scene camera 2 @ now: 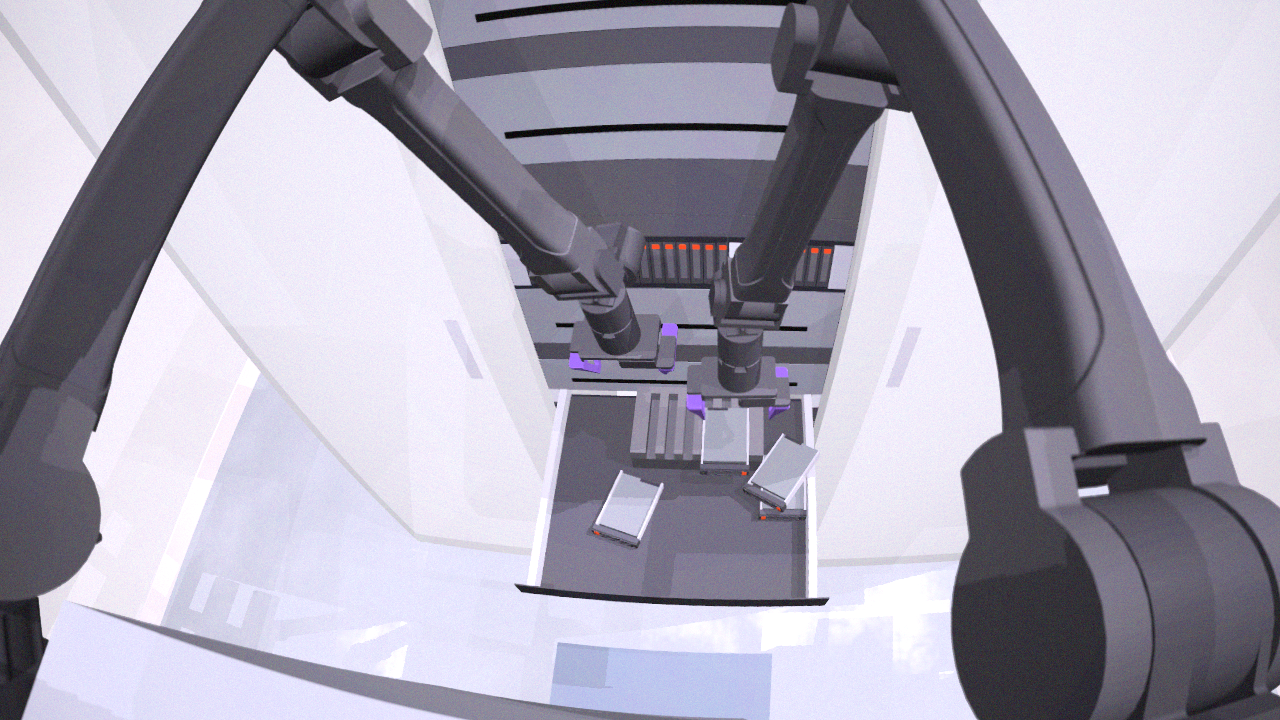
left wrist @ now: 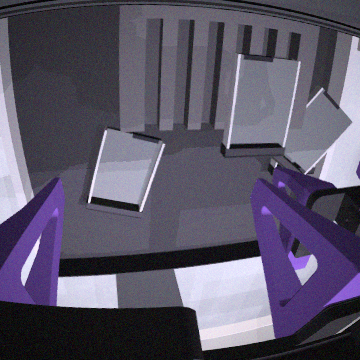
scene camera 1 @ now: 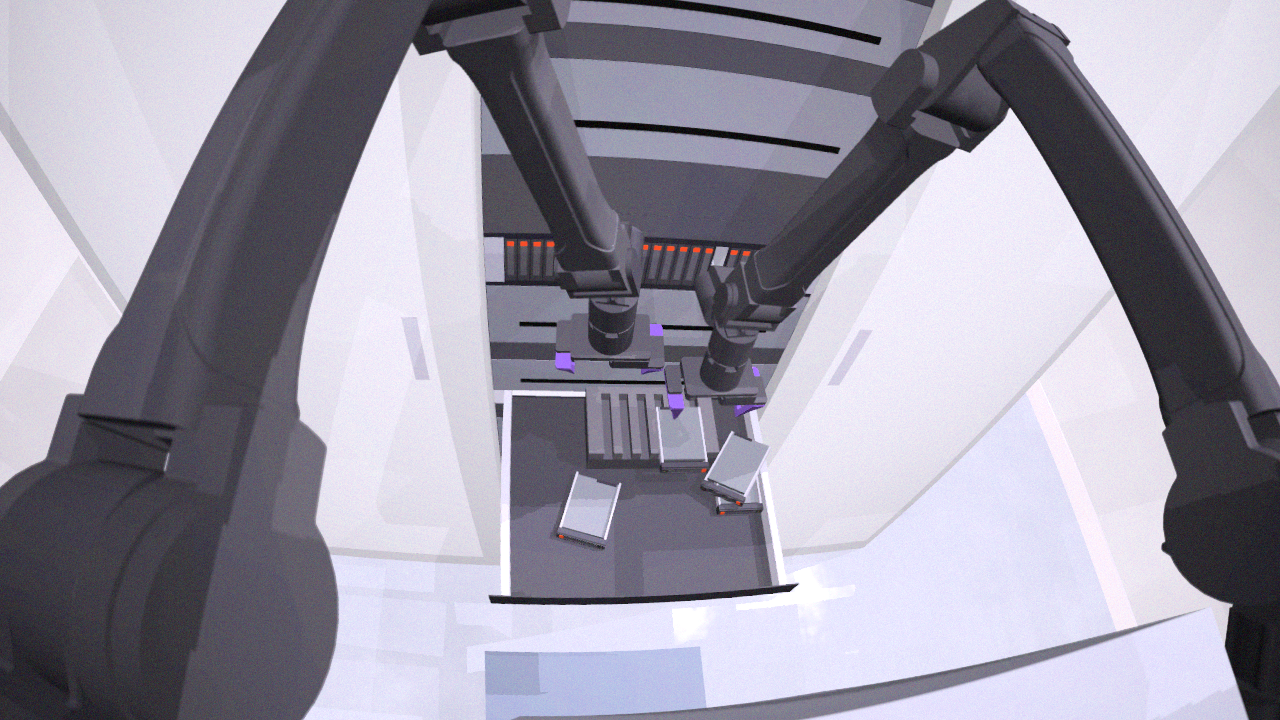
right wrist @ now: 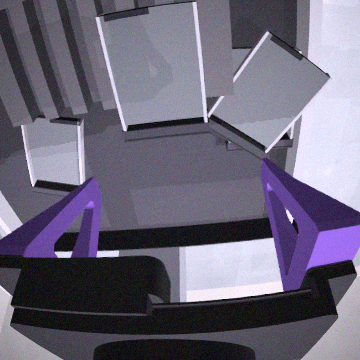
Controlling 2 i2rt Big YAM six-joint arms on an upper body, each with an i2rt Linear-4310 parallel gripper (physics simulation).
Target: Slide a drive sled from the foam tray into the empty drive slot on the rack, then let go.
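Places are measured from the left arm's base along level axes (x ahead, y left, z up), in centimetres.
Pixels of known places: left gripper, fingertip midpoint: (scene camera 2: pixel 632 369) (left wrist: pixel 160 187) (scene camera 1: pixel 607 369); right gripper, fingertip midpoint: (scene camera 2: pixel 736 416) (left wrist: pixel 321 169) (scene camera 1: pixel 705 414) (right wrist: pixel 176 175).
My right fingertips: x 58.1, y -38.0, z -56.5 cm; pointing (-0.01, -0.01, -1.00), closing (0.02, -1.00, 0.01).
Observation:
Behind a point stands the place of what it marks.
One drive sled (scene camera 1: pixel 682 436) @(y -36.7, x 60.1, z -66.4 cm) (scene camera 2: pixel 725 438) @(y -36.6, x 60.0, z -66.4 cm) (left wrist: pixel 265 100) @(y -36.7, x 61.0, z -66.5 cm) (right wrist: pixel 155 70) @(y -36.6, x 60.6, z -66.5 cm) lies flat on the slotted foam tray (scene camera 1: pixel 597 429) @(y -22.9, x 61.8, z -67.1 cm) (scene camera 2: pixel 640 434) @(y -22.7, x 60.8, z -67.1 cm) (left wrist: pixel 132 75) @(y -22.6, x 63.3, z -67.2 cm). My right gripper (scene camera 1: pixel 711 412) @(y -38.0, x 58.1, z -56.5 cm) (scene camera 2: pixel 736 414) @(y -38.0, x 58.1, z -56.5 cm) (right wrist: pixel 176 175) @(y -38.0, x 58.1, z -56.5 cm) is open and empty above that sled's rear part in the scene views. My left gripper (scene camera 1: pixel 608 365) @(y -23.0, x 61.7, z -50.3 cm) (scene camera 2: pixel 626 367) @(y -23.0, x 61.7, z -50.3 cm) (left wrist: pixel 160 187) @(y -23.0, x 61.7, z -50.3 cm) is open and empty, farther left and above the drawer's back edge. The rack's drive row (scene camera 1: pixel 671 264) @(y -30.9, x 70.3, z -37.6 cm) (scene camera 2: pixel 684 261) @(y -30.4, x 70.3, z -37.2 cm) has red-tabbed drives and one pale gap (scene camera 1: pixel 719 257), which appears to be the empty slot; my right arm partly hides it.
A loose sled (scene camera 1: pixel 590 507) @(y -21.5, x 49.8, z -71.9 cm) (scene camera 2: pixel 630 507) @(y -21.6, x 49.6, z -72.0 cm) (left wrist: pixel 125 170) @(y -21.8, x 49.9, z -71.9 cm) (right wrist: pixel 55 152) @(y -21.8, x 50.2, z -71.9 cm) lies at the drawer's left. Another sled (scene camera 1: pixel 738 463) @(y -46.4, x 56.0, z -68.8 cm) (scene camera 2: pixel 784 467) @(y -46.4, x 56.0, z -68.8 cm) (left wrist: pixel 322 127) @(y -47.5, x 57.0, z -68.6 cm) (right wrist: pixel 272 92) @(y -46.8, x 56.6, z -68.7 cm) rests askew over a lower sled (scene camera 1: pixel 741 508) @(y -46.4, x 48.5, z -71.0 cm) (scene camera 2: pixel 783 514) @(y -46.5, x 48.5, z -71.0 cm) near the right wall. Cabinet doors flank the rack. The two grippers are close together.

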